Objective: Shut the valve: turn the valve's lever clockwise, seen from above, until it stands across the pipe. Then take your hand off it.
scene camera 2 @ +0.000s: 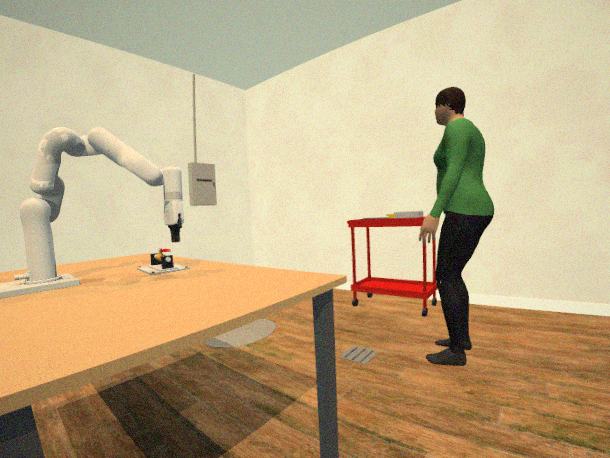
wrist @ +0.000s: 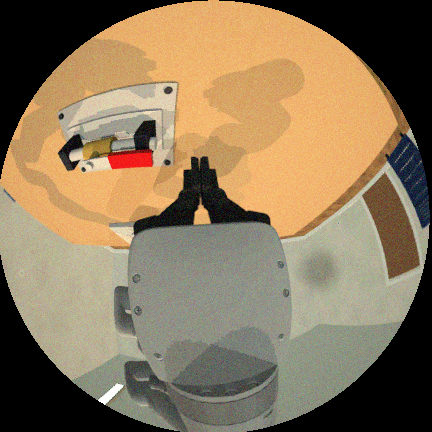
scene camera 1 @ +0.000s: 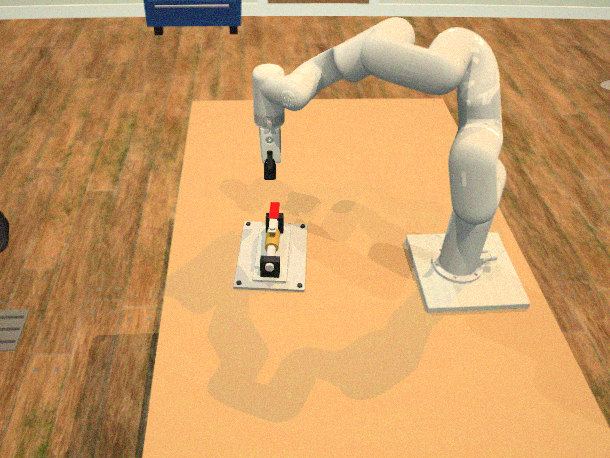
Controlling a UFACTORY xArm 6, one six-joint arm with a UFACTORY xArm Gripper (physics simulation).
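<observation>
The valve has a brass body (scene camera 1: pixel 272 240) (wrist: pixel 99 148) on a pipe held between two black blocks, on a pale base plate (scene camera 1: pixel 245 260) (wrist: pixel 167 125). Its lever has a red grip (scene camera 1: pixel 274 210) (wrist: pixel 131 159) (scene camera 2: pixel 165 250) and lies along the pipe, the red end over the far black block in scene camera 1. My gripper (scene camera 1: pixel 270 178) (scene camera 2: pixel 175 241) (wrist: pixel 198 166) is shut and empty. It hangs above the table, higher than the lever and beyond its red end in scene camera 1, apart from the valve. In the wrist view the fingertips are to the right of the red grip.
The valve plate and the white robot base (scene camera 1: pixel 475 295) stand on the wooden table (scene camera 1: pixel 350 425). A person in a green top (scene camera 2: pixel 462 170) stands beyond the table, beside a red cart (scene camera 2: pixel 392 222). A grey box (scene camera 2: pixel 202 184) hangs on the wall.
</observation>
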